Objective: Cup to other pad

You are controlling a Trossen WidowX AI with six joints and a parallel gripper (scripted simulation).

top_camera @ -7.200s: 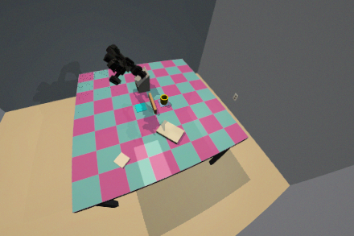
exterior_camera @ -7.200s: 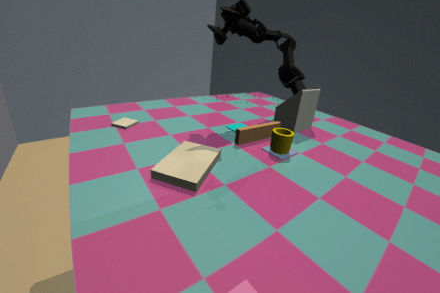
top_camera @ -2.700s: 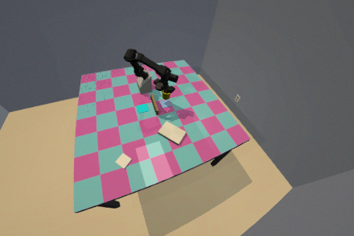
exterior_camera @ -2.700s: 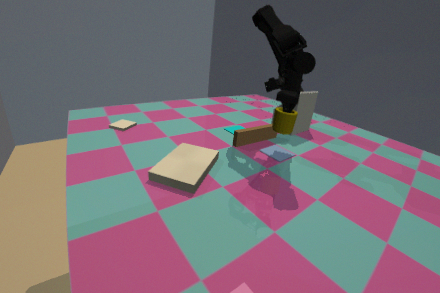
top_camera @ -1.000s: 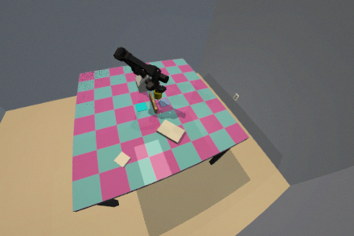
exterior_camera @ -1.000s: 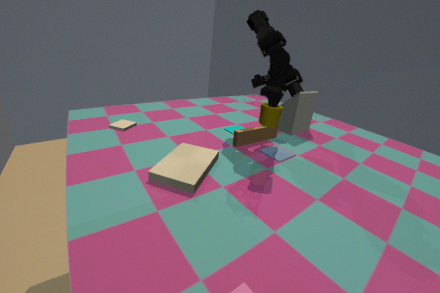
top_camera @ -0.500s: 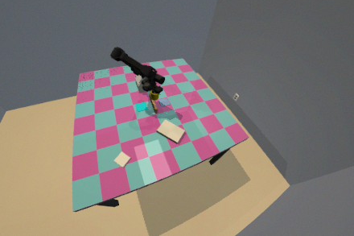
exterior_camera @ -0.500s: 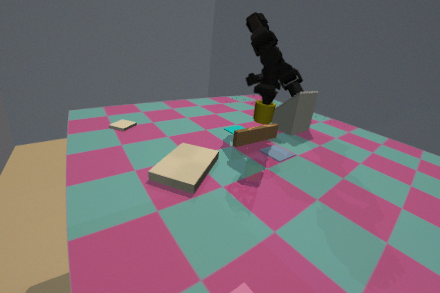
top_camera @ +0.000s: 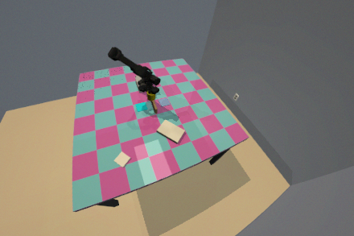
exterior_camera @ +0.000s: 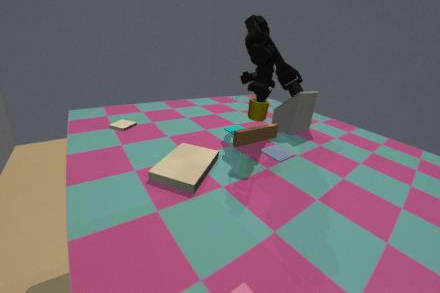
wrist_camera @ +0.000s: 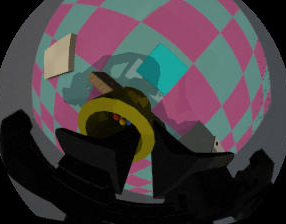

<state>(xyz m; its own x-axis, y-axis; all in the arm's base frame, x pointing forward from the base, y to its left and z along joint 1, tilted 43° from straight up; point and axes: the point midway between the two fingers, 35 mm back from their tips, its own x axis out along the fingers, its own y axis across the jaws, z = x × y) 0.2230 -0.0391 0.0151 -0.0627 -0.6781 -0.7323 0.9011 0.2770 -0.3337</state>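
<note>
Now: the cyan pad 10 mm ahead of my gripper tip, 80 mm to the right of it and 130 mm below it. Also, from my gripper tip: wooden bar (30 mm ahead, 30 mm to the left, 100 mm below); red marble (30 mm ahead, 30 mm to the left, 20 mm below); yellow cup (20 mm ahead, 10 mm to the left).
</note>
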